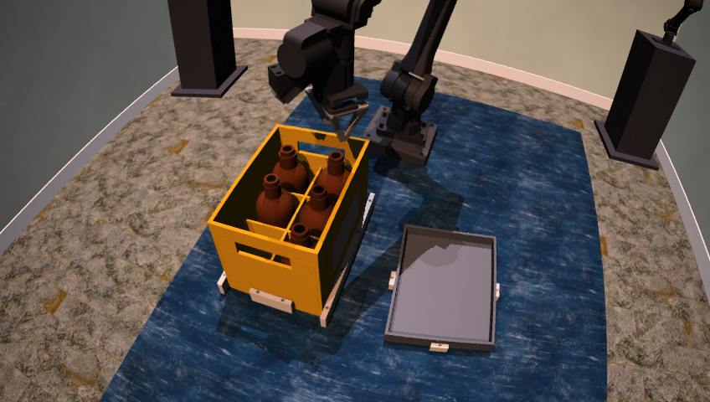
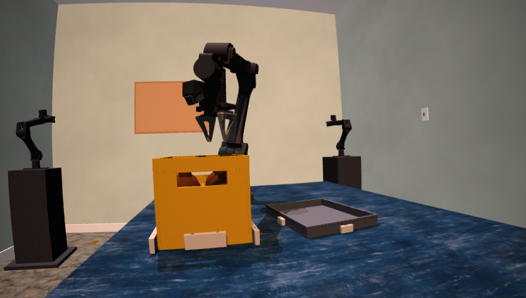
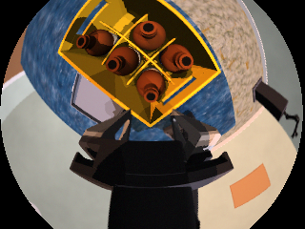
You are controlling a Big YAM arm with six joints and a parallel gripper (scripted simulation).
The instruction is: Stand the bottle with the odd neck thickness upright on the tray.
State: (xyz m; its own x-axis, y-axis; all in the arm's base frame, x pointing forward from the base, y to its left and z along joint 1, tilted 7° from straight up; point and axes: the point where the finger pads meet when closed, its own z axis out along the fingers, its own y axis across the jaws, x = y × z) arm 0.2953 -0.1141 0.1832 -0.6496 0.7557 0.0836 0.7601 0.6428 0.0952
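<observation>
The orange crate is 14 cm below my hand, 9 cm ahead of it and 5 cm to the right of it. From my hand the other things lie so: dark grey tray 23 cm to the left, 21 cm below, 13 cm ahead.
</observation>
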